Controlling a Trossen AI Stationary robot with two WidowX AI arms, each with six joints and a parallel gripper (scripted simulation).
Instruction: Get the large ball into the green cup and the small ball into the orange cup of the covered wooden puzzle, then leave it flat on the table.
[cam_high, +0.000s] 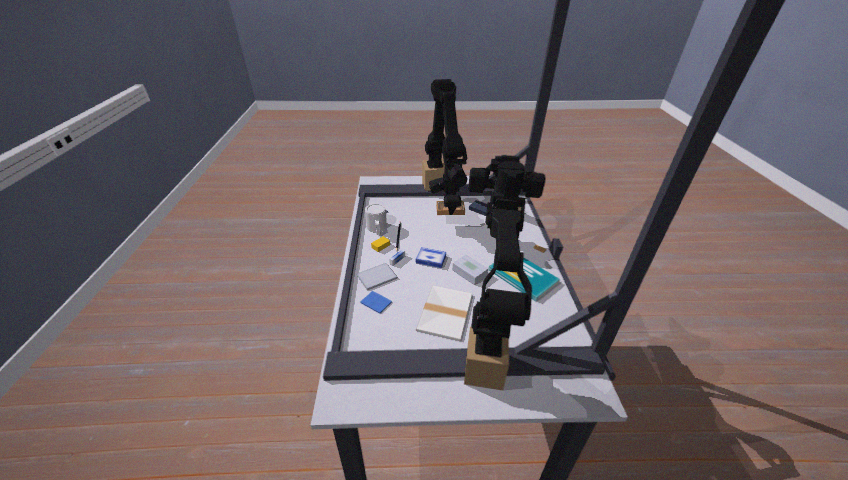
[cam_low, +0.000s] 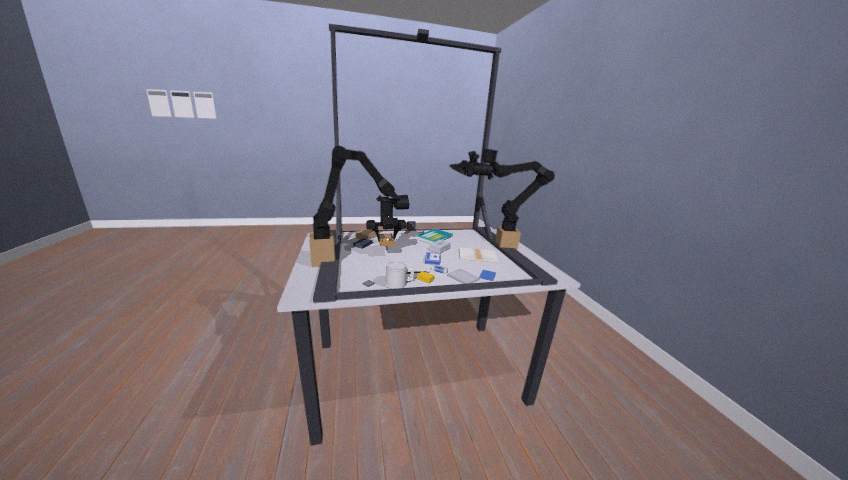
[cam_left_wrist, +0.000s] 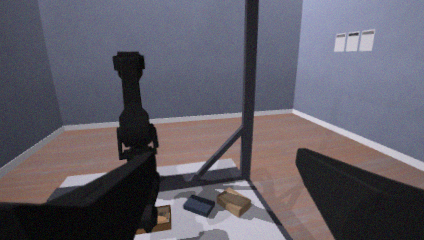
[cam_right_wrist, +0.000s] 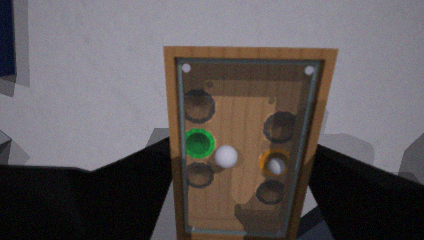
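My right hand is 3 cm above the covered wooden puzzle.
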